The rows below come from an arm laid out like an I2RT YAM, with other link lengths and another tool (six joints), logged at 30 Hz.
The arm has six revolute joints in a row. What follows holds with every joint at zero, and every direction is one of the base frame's.
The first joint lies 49.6 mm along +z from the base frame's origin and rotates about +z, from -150 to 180 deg.
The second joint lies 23.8 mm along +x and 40.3 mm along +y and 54.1 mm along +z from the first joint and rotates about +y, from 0 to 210 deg.
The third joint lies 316.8 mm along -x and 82.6 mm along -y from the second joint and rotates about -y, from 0 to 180 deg.
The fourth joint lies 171.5 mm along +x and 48.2 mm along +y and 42 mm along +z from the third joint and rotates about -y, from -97 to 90 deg.
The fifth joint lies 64.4 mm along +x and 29.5 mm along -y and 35.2 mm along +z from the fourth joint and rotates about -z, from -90 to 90 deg.
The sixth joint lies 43.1 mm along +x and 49 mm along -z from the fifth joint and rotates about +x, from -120 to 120 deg.
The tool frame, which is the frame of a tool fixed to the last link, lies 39 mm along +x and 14 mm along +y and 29 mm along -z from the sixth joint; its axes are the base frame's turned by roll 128.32, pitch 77.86 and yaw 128.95 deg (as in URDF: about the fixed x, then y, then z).
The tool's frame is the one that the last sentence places.
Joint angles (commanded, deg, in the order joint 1, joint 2, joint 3, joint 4, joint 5, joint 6), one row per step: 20.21, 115.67, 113.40, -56.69, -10.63, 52.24; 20.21, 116.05, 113.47, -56.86, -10.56, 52.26; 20.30, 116.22, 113.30, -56.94, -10.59, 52.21; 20.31, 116.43, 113.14, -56.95, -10.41, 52.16; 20.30, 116.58, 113.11, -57.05, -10.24, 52.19; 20.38, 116.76, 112.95, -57.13, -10.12, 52.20; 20.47, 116.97, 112.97, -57.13, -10.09, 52.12; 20.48, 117.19, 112.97, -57.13, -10.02, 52.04; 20.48, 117.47, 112.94, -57.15, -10.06, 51.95; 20.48, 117.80, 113.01, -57.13, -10.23, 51.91; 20.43, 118.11, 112.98, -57.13, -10.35, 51.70; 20.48, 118.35, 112.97, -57.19, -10.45, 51.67; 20.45, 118.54, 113.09, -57.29, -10.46, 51.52; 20.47, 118.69, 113.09, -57.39, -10.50, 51.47; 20.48, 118.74, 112.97, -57.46, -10.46, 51.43; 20.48, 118.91, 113.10, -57.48, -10.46, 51.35; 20.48, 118.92, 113.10, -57.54, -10.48, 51.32; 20.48, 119.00, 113.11, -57.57, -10.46, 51.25
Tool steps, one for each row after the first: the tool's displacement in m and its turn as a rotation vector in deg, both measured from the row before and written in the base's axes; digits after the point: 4 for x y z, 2 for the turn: 0.0010, 0.0003, -0.0023, -0.21, 0.44, -0.05; -0.0002, 0.0006, -0.0018, -0.14, 0.39, 0.15; 0.0005, 0.0000, -0.0021, -0.30, 0.29, -0.04; 0.0004, -0.0002, -0.0013, -0.22, 0.22, -0.12; 0.0000, 0.0004, -0.0019, -0.24, 0.36, 0.01; 0.0004, 0.0008, -0.0013, -0.12, 0.14, 0.14; 0.0006, 0.0002, -0.0015, -0.17, 0.16, 0.05; 0.0006, 0.0003, -0.0019, -0.12, 0.29, 0.10; 0.0010, 0.0006, -0.0017, 0.04, 0.26, 0.12; 0.0008, 0.0001, -0.0021, -0.10, 0.29, 0.19; 0.0003, 0.0006, -0.0016, -0.04, 0.31, 0.12; 0.0005, 0.0000, -0.0009, -0.11, 0.11, 0.11; 0.0001, 0.0002, -0.0010, -0.07, 0.23, 0.08; -0.0002, -0.0001, -0.0009, -0.13, 0.20, 0.03; 0.0006, 0.0002, -0.0006, -0.05, 0.03, 0.07; -0.0001, 0.0000, -0.0001, -0.02, 0.06, 0.04; 0.0002, 0.0000, -0.0005, -0.08, 0.06, 0.05
